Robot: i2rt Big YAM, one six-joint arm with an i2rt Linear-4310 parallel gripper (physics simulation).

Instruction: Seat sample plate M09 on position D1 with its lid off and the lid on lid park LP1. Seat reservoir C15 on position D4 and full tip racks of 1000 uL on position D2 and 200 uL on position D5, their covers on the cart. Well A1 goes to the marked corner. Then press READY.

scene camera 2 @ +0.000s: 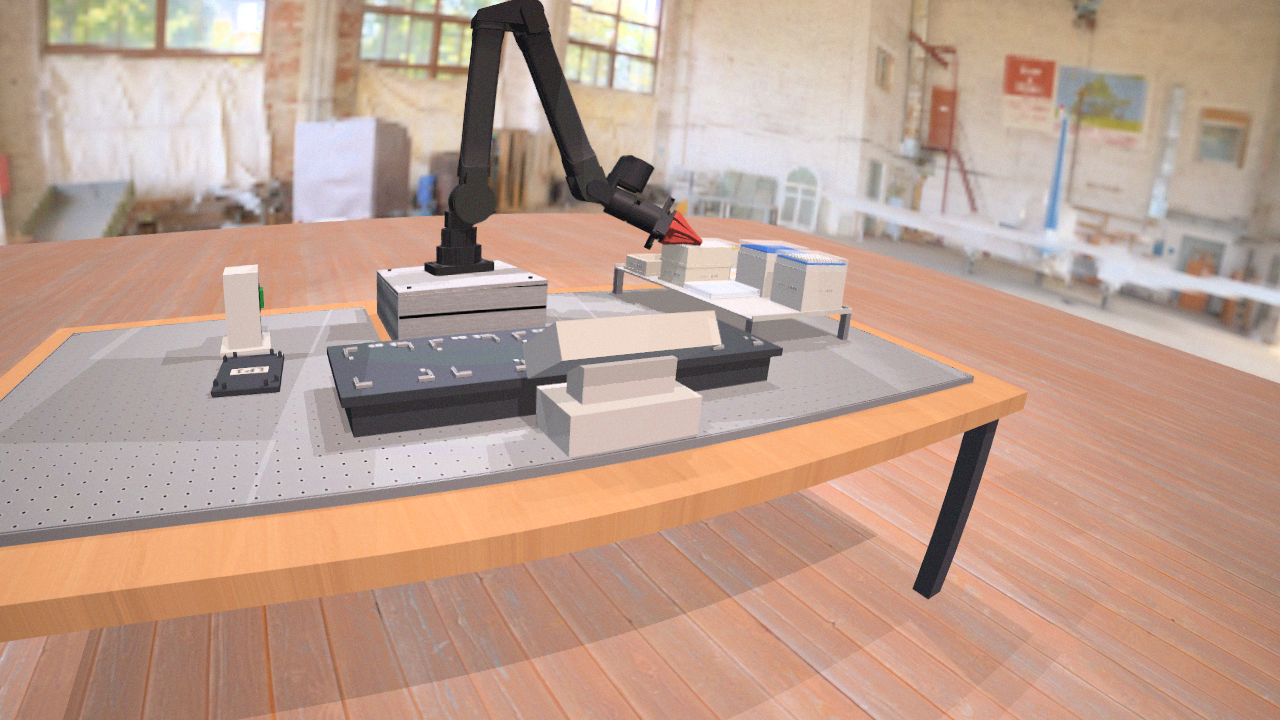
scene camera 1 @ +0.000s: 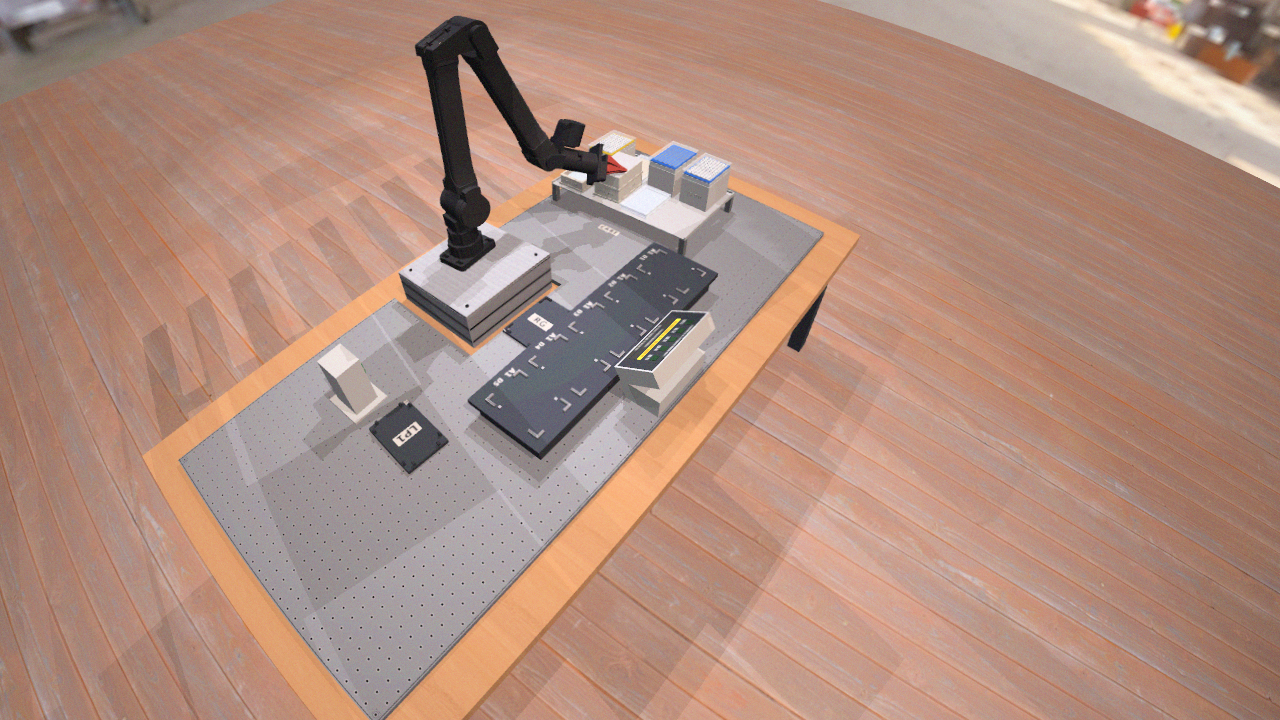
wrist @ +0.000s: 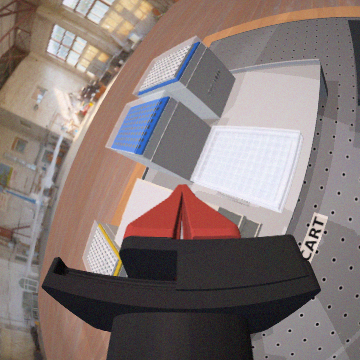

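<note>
My gripper (scene camera 1: 624, 167) (scene camera 2: 699, 242) (wrist: 181, 190) is shut and empty, its red tips close to the top of a pale block-shaped stack (scene camera 1: 617, 184) (scene camera 2: 696, 265) on the cart (scene camera 1: 673, 220) (scene camera 2: 771, 309) (wrist: 270, 95); contact cannot be told. Beside it lies a clear, flat plate-like item (scene camera 1: 646, 199) (scene camera 2: 719, 289) (wrist: 250, 160). A blue-topped tip rack (scene camera 1: 673, 157) (wrist: 141, 126) and a white-topped, blue-rimmed rack (scene camera 1: 706, 169) (wrist: 167, 69) stand beyond. A yellow-rimmed rack (scene camera 1: 614, 143) (wrist: 102, 253) is partly hidden. The dark deck (scene camera 1: 528, 398) (scene camera 2: 429, 414) bears no labware at its visible positions. Lid park LP1 (scene camera 1: 422, 450) (scene camera 2: 247, 385) is bare. M09 and C15 labels are unreadable.
A display unit (scene camera 1: 666, 344) (scene camera 2: 626, 422) stands at the deck's front edge and hides part of it. A pale post (scene camera 1: 351, 380) (scene camera 2: 240, 308) with a green part on its side stands behind LP1. The arm's block base (scene camera 1: 474, 282) (scene camera 2: 465, 300) stands behind the deck.
</note>
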